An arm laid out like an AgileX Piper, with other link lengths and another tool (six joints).
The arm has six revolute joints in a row. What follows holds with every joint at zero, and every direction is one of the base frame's.
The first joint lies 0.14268 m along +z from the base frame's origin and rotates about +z.
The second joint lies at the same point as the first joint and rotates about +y.
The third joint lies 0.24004 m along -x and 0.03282 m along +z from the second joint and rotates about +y.
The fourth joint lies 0.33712 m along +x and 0.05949 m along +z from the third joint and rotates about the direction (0.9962, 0, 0.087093).
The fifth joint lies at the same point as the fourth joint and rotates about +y.
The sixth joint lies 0.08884 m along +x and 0.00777 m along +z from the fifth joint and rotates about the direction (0.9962, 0, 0.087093).
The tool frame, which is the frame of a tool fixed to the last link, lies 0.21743 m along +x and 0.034 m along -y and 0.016 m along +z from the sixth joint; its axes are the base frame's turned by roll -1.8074, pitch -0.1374 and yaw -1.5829 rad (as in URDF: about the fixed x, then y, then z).
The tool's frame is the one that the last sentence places.
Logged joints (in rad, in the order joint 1, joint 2, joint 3, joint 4, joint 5, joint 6), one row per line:
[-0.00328 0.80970 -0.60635 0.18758 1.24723 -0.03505]
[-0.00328 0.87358 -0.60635 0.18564 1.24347 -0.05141]
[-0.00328 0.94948 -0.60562 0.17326 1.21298 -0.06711]
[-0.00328 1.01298 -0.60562 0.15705 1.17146 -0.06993]
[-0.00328 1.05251 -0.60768 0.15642 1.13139 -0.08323]
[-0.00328 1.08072 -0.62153 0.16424 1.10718 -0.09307]
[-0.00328 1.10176 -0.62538 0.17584 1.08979 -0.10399]
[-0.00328 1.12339 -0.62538 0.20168 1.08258 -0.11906]
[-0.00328 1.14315 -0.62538 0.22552 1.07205 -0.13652]
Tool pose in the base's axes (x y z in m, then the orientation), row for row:
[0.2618 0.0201 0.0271 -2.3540 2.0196 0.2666]
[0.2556 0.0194 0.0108 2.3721 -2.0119 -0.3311]
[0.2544 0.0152 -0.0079 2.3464 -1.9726 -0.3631]
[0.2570 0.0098 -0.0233 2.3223 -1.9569 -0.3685]
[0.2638 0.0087 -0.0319 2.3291 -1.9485 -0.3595]
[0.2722 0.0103 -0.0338 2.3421 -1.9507 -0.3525]
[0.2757 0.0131 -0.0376 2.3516 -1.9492 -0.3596]
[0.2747 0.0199 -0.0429 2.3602 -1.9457 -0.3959]
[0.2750 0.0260 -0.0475 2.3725 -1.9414 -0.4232]
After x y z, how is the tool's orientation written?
As a rotation vector, in radians.
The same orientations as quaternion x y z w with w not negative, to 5 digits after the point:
[-0.75609 0.64868 0.08563 0.01426]
[0.75833 -0.64318 -0.10585 0.00681]
[0.75985 -0.63880 -0.11758 0.02737]
[0.75849 -0.63915 -0.12036 0.04122]
[0.76101 -0.63665 -0.11746 0.04185]
[0.76279 -0.63532 -0.11480 0.03660]
[0.76421 -0.63344 -0.11686 0.03304]
[0.76491 -0.63058 -0.12831 0.02863]
[0.76643 -0.62717 -0.13671 0.02347]

